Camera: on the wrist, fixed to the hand. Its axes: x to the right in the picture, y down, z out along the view.
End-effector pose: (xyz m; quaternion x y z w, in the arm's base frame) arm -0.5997 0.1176 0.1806 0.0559 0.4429 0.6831 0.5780
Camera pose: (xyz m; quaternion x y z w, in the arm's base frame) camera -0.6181 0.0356 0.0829 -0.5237 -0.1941 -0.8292 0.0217
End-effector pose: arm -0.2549 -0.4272 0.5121 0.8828 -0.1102 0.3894 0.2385
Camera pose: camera -0.3193 -0.3203 0.5444 -0.6022 0.7234 -0.2714 0.2010
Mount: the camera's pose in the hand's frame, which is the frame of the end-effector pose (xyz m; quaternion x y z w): -0.0203 -0.0568 -0.1139 0.0693 -0.1896 0.7152 0.6691
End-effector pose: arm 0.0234 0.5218 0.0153 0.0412 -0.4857 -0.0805 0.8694
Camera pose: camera 0.1042 0.4688 -0.0700 -0.2748 -0.5249 0.5938 0.5444
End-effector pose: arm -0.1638 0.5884 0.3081 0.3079 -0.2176 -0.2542 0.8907
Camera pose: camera -0.1357 0.6115 0.1845 0.0639 -0.5523 0.4236 0.7152
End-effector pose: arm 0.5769 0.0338 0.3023 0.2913 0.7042 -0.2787 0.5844
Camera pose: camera 0.4628 0.0772 0.3437 0.6862 0.1327 0.1275 0.7037
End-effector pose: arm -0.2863 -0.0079 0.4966 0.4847 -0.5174 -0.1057 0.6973
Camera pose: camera -0.1813 0.0410 0.4400 -0.0174 -0.8324 0.3719 0.4105
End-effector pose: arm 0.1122 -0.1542 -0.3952 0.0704 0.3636 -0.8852 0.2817
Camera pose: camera 0.0887 -0.0345 -0.4369 0.1588 0.0782 -0.4293 0.8856
